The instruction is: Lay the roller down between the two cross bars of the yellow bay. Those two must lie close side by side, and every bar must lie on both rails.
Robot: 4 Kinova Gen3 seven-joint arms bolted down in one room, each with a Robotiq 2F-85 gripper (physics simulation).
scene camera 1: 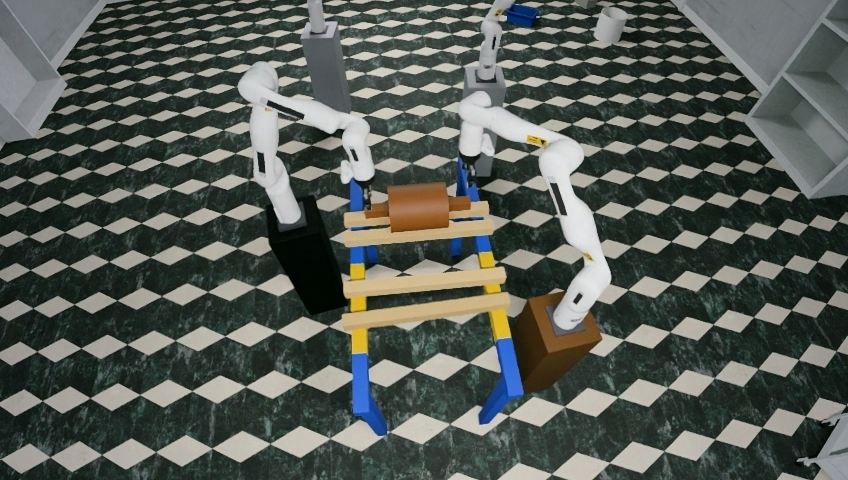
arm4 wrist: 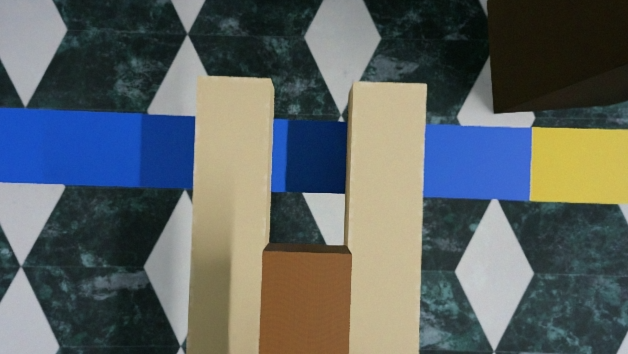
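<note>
The brown roller [scene camera 1: 418, 206] lies across the two far bars [scene camera 1: 351, 220] [scene camera 1: 368, 238], over the blue part of the rails. Its shaft end [arm4 wrist: 306, 300] shows between two bars [arm4 wrist: 232, 150] [arm4 wrist: 387, 200] in the arm4 wrist view. The yellow bay's two bars [scene camera 1: 424, 282] [scene camera 1: 426, 311] lie on both rails [scene camera 1: 358, 342] [scene camera 1: 501, 325], with a gap between them. The front left arm's gripper [scene camera 1: 367, 199] is at the roller's left shaft end. The front right arm's gripper [scene camera 1: 471, 174] is just above the right shaft end. Their fingers are too small to judge. Arm4's fingers do not show in its wrist view.
A black pedestal [scene camera 1: 306, 261] stands left of the rails, a brown pedestal [scene camera 1: 553, 350] right. Two grey pedestals [scene camera 1: 328, 68] [scene camera 1: 476, 95] with arms stand behind. A blue bin [scene camera 1: 521, 16] and a white cylinder [scene camera 1: 610, 25] are at the back. A dark block [arm4 wrist: 560, 55] stands beside the rail [arm4 wrist: 475, 150].
</note>
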